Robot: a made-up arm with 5 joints.
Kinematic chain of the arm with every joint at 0, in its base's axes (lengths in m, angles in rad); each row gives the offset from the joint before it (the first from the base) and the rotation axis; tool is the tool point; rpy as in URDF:
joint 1: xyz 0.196 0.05 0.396 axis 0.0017 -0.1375 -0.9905
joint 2: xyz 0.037 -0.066 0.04 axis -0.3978 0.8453 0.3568
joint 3: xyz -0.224 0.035 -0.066 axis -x
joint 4: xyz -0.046 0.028 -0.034 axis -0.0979 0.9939 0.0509
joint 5: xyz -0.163 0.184 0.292 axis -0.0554 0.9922 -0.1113
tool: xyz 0.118 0.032 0.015 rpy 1.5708 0 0
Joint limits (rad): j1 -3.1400..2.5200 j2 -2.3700..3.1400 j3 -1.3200..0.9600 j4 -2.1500..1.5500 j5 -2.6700..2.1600
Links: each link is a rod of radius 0.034 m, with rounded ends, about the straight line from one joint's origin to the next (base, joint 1, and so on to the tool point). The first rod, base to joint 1, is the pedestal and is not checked.
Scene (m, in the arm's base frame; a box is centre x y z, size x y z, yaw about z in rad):
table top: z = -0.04
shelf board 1: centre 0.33 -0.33 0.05 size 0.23 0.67 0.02 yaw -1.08
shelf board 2: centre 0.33 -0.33 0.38 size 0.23 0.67 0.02 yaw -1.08
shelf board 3: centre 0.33 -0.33 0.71 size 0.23 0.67 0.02 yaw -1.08
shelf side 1: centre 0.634 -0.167 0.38 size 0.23 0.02 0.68 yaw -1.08
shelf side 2: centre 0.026 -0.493 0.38 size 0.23 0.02 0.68 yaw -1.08
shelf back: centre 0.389 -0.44 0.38 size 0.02 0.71 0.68 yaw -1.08
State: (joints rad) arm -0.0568 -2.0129 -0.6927 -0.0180 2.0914
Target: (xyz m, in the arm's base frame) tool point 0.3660 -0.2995 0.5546
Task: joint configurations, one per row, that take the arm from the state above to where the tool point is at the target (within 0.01 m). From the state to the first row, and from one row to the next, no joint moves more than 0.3 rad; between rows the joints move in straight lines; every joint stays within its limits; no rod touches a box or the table.
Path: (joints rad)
1: -0.2223 -1.7366 -0.7612 0.1134 2.1086
2: -0.3878 -1.4604 -0.8297 0.2448 2.1257
3: -0.5532 -1.1841 -0.8983 0.3762 2.1428
4: -0.7187 -0.9079 -0.9668 0.5077 2.1600
5: -0.9471 -0.7810 -1.0246 0.5376 2.1600
6: -1.1754 -0.6542 -1.0823 0.5675 2.1600
7: -1.4037 -0.5274 -1.1401 0.5975 2.1600
8: -1.6321 -0.4005 -1.1978 0.6274 2.1600

